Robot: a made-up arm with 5 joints. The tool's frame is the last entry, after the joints. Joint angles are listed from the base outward. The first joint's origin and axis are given. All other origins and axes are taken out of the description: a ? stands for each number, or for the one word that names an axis. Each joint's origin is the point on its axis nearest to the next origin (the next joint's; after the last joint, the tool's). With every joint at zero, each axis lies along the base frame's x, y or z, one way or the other. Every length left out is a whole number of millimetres.
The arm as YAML. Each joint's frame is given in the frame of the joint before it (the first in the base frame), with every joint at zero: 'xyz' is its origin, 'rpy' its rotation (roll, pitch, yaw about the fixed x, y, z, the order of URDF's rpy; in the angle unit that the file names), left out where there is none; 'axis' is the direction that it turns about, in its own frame. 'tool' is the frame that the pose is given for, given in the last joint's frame.
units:
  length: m
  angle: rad
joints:
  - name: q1
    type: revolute
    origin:
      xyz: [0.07, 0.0, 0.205]
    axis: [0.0, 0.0, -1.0]
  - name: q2
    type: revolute
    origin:
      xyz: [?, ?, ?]
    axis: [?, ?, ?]
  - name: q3
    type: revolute
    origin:
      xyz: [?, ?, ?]
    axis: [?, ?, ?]
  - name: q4
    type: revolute
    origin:
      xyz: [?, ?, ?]
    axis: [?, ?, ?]
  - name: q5
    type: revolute
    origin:
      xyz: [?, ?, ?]
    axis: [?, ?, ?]
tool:
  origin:
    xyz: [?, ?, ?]
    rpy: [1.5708, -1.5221, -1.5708]
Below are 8 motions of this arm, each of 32 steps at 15 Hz.
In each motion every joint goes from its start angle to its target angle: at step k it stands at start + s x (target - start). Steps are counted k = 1, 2, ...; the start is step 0. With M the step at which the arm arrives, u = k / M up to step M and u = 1 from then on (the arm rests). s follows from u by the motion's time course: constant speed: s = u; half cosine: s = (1 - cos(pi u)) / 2; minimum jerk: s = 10 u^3 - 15 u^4 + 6 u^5.
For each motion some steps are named. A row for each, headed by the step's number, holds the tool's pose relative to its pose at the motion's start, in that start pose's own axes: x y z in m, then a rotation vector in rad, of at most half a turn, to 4 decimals.
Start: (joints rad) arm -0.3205 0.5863 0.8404 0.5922 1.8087
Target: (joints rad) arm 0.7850 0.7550 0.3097 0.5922 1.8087
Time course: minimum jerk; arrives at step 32
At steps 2, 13, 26, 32:
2: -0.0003 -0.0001 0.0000 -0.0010 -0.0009 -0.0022
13: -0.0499 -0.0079 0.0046 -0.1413 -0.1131 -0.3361
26: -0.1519 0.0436 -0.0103 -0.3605 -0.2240 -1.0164
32: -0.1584 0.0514 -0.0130 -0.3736 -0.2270 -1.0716

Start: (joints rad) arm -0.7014 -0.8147 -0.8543 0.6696 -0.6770
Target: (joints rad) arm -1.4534 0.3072 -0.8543 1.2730 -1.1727
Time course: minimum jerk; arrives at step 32
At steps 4, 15, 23, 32:
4: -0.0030 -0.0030 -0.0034 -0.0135 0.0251 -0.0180
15: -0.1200 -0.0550 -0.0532 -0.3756 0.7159 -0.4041
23: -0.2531 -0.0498 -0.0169 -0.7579 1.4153 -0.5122
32: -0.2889 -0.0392 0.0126 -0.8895 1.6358 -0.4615

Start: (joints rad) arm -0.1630 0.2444 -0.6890 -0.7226 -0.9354
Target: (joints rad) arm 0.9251 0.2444 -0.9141 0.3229 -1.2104
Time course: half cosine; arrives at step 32
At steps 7, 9, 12, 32:
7: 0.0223 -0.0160 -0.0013 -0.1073 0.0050 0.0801
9: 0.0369 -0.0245 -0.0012 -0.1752 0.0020 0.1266
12: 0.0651 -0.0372 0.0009 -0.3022 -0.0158 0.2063
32: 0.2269 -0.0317 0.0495 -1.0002 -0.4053 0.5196

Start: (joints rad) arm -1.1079 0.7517 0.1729 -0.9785 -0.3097
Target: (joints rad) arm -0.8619 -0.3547 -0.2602 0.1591 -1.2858
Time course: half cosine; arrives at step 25
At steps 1, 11, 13, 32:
1: 0.0010 0.0001 -0.0004 -0.0003 -0.0018 -0.0038
11: 0.1154 0.0147 -0.0137 0.0020 -0.1921 -0.3819
13: 0.1516 0.0209 -0.0048 0.0183 -0.2513 -0.4950
32: 0.2620 0.0538 0.0796 0.1456 -0.4599 -0.8955

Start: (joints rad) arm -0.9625 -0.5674 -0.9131 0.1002 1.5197
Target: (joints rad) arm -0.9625 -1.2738 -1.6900 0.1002 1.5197
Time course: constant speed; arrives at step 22
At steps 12, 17, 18, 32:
12: 0.0163 -0.1632 0.0999 -0.8050 -0.0806 0.0000
17: 0.0204 -0.2034 0.1710 -1.1405 -0.1142 0.0000
18: 0.0209 -0.2088 0.1865 -1.2076 -0.1209 0.0000
32: 0.0221 -0.2209 0.2504 -1.4759 -0.1478 0.0000

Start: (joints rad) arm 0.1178 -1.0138 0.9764 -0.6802 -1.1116
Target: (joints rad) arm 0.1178 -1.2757 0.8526 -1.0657 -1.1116
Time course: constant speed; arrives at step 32
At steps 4, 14, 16, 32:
4: 0.0041 0.0095 0.0001 0.0884 -0.0385 0.0000
14: 0.0145 0.0333 0.0036 0.3094 -0.1346 0.0000
16: 0.0165 0.0379 0.0049 0.3536 -0.1539 0.0000
32: 0.0319 0.0734 0.0214 0.7071 -0.3078 0.0000

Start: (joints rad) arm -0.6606 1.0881 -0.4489 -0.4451 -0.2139
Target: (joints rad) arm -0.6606 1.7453 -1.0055 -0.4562 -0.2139
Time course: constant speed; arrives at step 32
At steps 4, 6, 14, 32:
4: -0.0103 -0.0028 -0.0028 -0.0029 0.0108 0.0000
6: -0.0155 -0.0042 -0.0039 -0.0044 0.0162 0.0000
14: -0.0369 -0.0099 -0.0065 -0.0102 0.0378 0.0000
32: -0.0856 -0.0230 -0.0011 -0.0232 0.0864 0.0000

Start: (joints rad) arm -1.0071 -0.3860 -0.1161 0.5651 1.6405
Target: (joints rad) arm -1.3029 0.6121 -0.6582 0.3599 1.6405
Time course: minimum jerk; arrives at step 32
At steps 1, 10, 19, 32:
1: 0.0000 0.0000 0.0000 0.0001 -0.0001 0.0000
10: 0.0112 0.0095 -0.0254 0.0440 -0.0540 0.0046
19: 0.0539 0.0554 -0.0844 0.1637 -0.2003 0.0292
32: 0.0887 0.1009 -0.1095 0.2428 -0.2965 0.0555

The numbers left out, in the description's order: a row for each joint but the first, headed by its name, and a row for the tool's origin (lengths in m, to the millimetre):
q2: xyz 0.025 0.001 0.0, axis 0.0 1.0 0.0
q3: xyz 0.027 0.0 0.108, axis 0.0 1.0 0.0
q4: xyz 0.136 0.0 0.005, axis 0.0 1.0 0.0
q5: xyz 0.055 0.0 0.0, axis -1.0 0.0 0.0
tool: xyz 0.0 0.0 0.0

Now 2 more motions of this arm.
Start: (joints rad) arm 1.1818 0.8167 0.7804 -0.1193 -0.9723
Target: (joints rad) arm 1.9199 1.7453 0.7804 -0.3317 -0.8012
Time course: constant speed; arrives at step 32
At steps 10, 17, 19, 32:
10: -0.0057 -0.0482 -0.0206 -0.1843 0.1250 -0.1778
17: -0.0220 -0.0781 -0.0278 -0.2887 0.2417 -0.3028
19: -0.0283 -0.0855 -0.0287 -0.3143 0.2790 -0.3383
32: -0.0811 -0.1155 -0.0231 -0.4284 0.5589 -0.5633

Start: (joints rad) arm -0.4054 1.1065 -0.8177 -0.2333 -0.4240
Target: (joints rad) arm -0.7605 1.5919 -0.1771 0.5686 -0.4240
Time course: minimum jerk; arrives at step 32
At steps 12, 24, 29, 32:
12: -0.0861 -0.0115 0.0205 -0.1578 0.5147 0.0312
24: -0.2043 -0.0470 0.1543 -0.5845 1.6241 0.2874
29: -0.2091 -0.0534 0.1795 -0.6668 1.7835 0.3496
32: -0.2093 -0.0538 0.1814 -0.6731 1.7951 0.3544

